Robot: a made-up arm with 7 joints. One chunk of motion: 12 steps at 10 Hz.
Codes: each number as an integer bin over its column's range. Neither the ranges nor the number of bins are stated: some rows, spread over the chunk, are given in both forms.
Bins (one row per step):
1: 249 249 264 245 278 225 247
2: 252 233 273 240 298 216 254
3: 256 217 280 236 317 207 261
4: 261 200 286 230 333 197 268
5: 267 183 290 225 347 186 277
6: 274 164 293 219 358 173 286
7: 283 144 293 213 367 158 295
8: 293 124 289 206 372 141 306
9: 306 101 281 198 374 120 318
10: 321 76 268 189 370 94 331
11: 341 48 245 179 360 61 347
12: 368 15 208 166 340 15 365
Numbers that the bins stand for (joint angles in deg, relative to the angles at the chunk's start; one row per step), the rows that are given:
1: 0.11 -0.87 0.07 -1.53 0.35 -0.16 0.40
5: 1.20 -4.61 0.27 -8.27 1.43 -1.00 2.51
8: 2.77 -7.96 0.26 -14.66 1.82 -1.96 4.56
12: 7.32 -14.15 -0.37 -28.13 1.32 -4.68 8.71
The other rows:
2: 0.29 -1.78 0.14 -3.22 0.67 -0.35 0.89
3: 0.53 -2.68 0.19 -4.56 0.96 -0.54 1.39
4: 0.83 -3.65 0.24 -6.58 1.21 -0.76 1.88
6: 1.62 -5.69 0.29 -10.29 1.60 -1.28 3.15
7: 2.17 -6.83 0.29 -12.31 1.75 -1.60 3.78
9: 3.56 -9.27 0.20 -17.35 1.86 -2.42 5.40
10: 4.47 -10.69 0.10 -20.38 1.79 -2.98 6.32
11: 5.69 -12.28 -0.08 -23.75 1.64 -3.69 7.45

